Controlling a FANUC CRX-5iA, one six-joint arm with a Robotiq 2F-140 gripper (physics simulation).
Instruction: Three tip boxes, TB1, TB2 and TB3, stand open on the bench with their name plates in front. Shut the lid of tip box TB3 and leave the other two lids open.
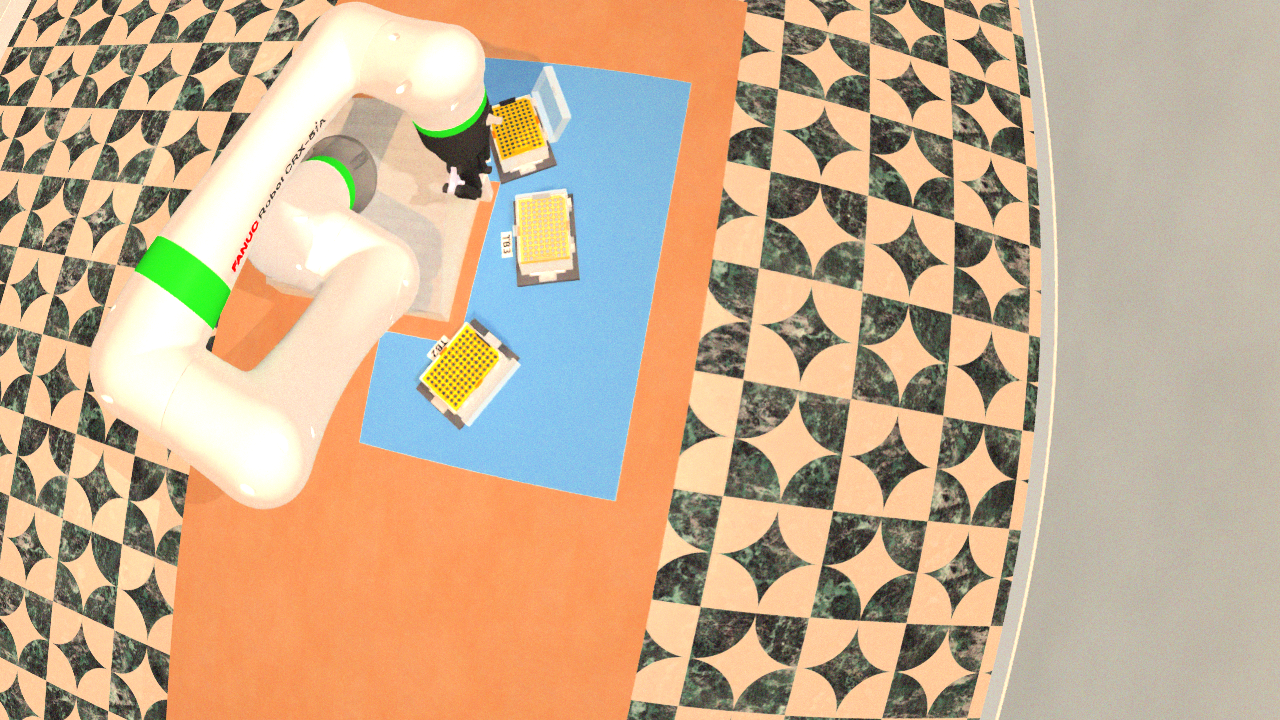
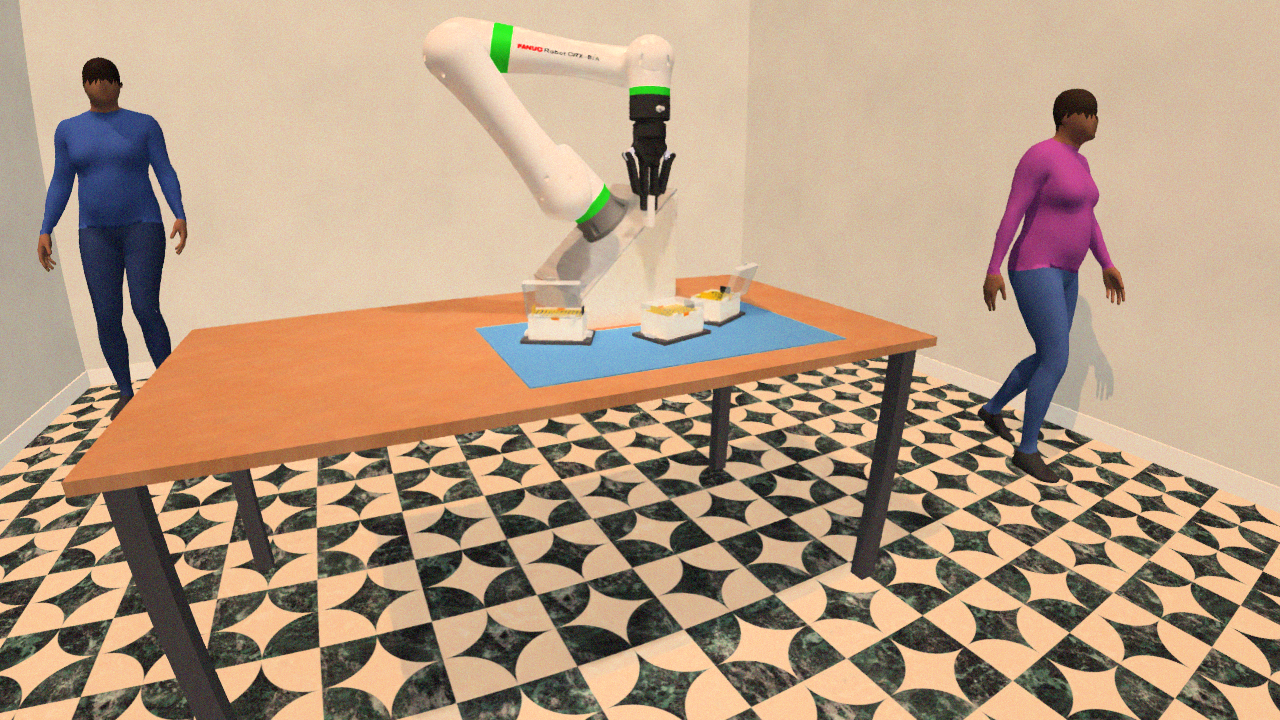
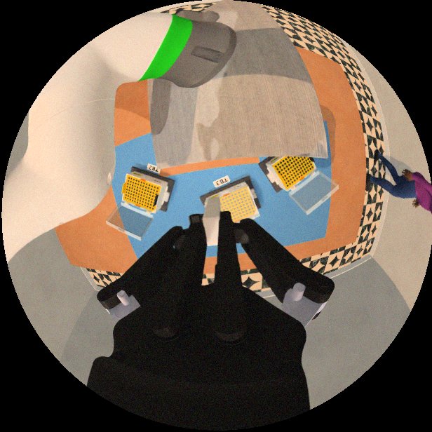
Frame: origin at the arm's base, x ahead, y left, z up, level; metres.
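Seen in the pictures: gripper, between the fingertips: [image 1: 482, 196] [image 2: 648, 226]; arm's base, origin of its link: [image 1: 338, 176] [image 2: 607, 221].
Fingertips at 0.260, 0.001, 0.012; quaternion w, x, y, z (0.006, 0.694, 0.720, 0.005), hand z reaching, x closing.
Offsets run from my fingertips to a thing's top centre, as dx, dy, dz. "spot": to the spot under its first point. Level surfaces: height alone.
TB3 {+0.059, +0.028, -0.168} [image 1: 544, 228] [image 2: 672, 322] [image 3: 240, 202] is the middle box; its clear lid lies flat over the pale-looking yellow tip rack, shut as far as I can see. TB2 [image 1: 459, 367] [image 2: 557, 324] [image 3: 142, 192] has its lid {spot: +0.076, -0.256, -0.125} [image 2: 551, 293] [image 3: 131, 221] standing open. TB1 [image 1: 519, 129] [image 2: 718, 306] [image 3: 295, 171] has its lid [image 1: 552, 102] [image 2: 742, 282] [image 3: 314, 192] open; its name plate is hidden. Plates TB2 {spot: -0.061, -0.191, -0.244} [image 1: 437, 348] [image 3: 153, 168] and TB3 {spot: +0.007, +0.009, -0.243} [image 1: 506, 244] [image 3: 221, 181] show. My gripper [image 1: 483, 188] [image 2: 650, 213] [image 3: 214, 207] is shut and empty, high above the boxes, beside the pedestal top.
The boxes stand on a blue mat {dz -0.246} [image 1: 572, 402] [image 2: 554, 367] [image 3: 295, 227] on the orange bench {dz -0.249} [image 1: 402, 582] [image 2: 313, 385]. The arm's pale pedestal [image 2: 626, 286] [image 3: 250, 115] rises behind them. A person in blue [image 2: 111, 170] and one in magenta [image 2: 1056, 214] are beyond the bench.
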